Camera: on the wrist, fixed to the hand. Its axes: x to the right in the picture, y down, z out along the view.
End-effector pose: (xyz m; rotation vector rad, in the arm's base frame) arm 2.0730 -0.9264 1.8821 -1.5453 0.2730 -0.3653
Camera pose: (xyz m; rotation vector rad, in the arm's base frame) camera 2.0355 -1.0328 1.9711 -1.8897 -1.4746 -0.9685
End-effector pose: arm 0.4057 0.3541 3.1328 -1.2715 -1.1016 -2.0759
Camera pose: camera 0.2777 0.3141 3.0812 0.6890 1.2363 1.4203
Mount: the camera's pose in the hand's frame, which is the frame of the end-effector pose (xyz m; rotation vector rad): 0.0128 -0.0899 -0.1114 -0.3680 -0.6297 -1.5109
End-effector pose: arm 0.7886 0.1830 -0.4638 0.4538 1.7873 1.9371
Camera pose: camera 0.7285 0.1006 -0.5651 -0.3521 0.7740 0.7959
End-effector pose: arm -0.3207 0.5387 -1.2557 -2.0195 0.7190 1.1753
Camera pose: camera -0.1916 0.5055 -1.2020 -1.5449 -1.2300 0.8171
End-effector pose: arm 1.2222 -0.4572 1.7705 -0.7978 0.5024 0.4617
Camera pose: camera 1.2555 -0.5949 1.7465 -1.0893 -0.8198 -0.6317
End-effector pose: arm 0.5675 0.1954 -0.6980 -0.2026 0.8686 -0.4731
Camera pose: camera 0.4601 0.1124 -0.7453 -1.3103 0.0135 -1.5323
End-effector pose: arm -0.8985 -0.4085 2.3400 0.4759 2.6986 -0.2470
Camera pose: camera -0.9803 -0.4619 2.4455 -1.5093 1.8422 -0.2033
